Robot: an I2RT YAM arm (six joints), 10 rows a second.
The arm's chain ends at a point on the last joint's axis. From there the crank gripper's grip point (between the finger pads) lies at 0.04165 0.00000 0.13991 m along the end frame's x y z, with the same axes.
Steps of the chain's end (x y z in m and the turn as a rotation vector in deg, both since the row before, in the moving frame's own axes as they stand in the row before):
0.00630, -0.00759, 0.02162, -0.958, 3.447, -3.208
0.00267, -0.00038, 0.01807, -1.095, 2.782, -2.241
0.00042, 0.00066, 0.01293, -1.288, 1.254, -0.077
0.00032, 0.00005, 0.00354, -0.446, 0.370, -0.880
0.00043, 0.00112, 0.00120, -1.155, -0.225, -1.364
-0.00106, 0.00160, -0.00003, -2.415, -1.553, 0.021
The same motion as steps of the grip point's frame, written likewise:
0.01463, -0.00784, 0.01886, -0.958, 3.447, -3.208
0.00943, 0.00051, 0.01587, -1.095, 2.782, -2.241
0.00347, 0.00374, 0.01195, -1.288, 1.254, -0.077
0.00123, 0.00049, 0.00327, -0.446, 0.370, -0.880
-0.00010, 0.00296, 0.00134, -1.155, -0.225, -1.364
-0.00487, 0.00753, 0.00092, -2.415, -1.553, 0.021

